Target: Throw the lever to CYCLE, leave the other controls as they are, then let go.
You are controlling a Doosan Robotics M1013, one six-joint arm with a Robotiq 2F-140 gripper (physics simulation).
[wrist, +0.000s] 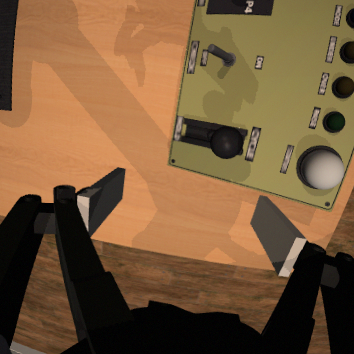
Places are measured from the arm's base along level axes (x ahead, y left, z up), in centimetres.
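Pixels of known places: gripper, fingertip midpoint: (189, 196).
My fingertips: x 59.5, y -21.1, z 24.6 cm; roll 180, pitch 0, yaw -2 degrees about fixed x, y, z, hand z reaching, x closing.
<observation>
Ahead of a thing's pixels: the offset from my fingertips to its top centre. "spot": to the spot under its first point. Level surfaces: height alone.
The lever's black ball knob @(dx +3.2, dy +4.8, dz -5.7 cm) (227, 142) sits at the CYCLE end of its dark slotted base @(dz -17.1 cm) (197, 132), close to the CYCLE label @(spot: dx +9.0, dy +4.7, dz -13.8 cm) (253, 144). The HOLD label @(spot: dx -2.9, dy +4.8, dz -18.5 cm) (178, 128) is at the slot's other end. My gripper (189, 196) is wide open and empty, its two fingers apart over the table, below the panel's near edge in the wrist view and touching neither the knob nor the panel. The toggle switch @(spot: dx +1.5, dy +16.5, dz -13.6 cm) (220, 54) leans toward its left label, away from the ON label (259, 62).
The olive green panel @(dz -12.9 cm) (280, 105) lies on the wooden table @(dz -24.9 cm) (100, 135). A large white dome @(spot: dx +15.9, dy +4.1, dz -5.8 cm) (323, 168) and a column of round dark lamps, one of them green @(spot: dx +17.3, dy +10.0, dz -8.4 cm) (334, 122), are on its right side. A black object (6, 55) is at the upper left. The table's front edge runs below the fingers.
</observation>
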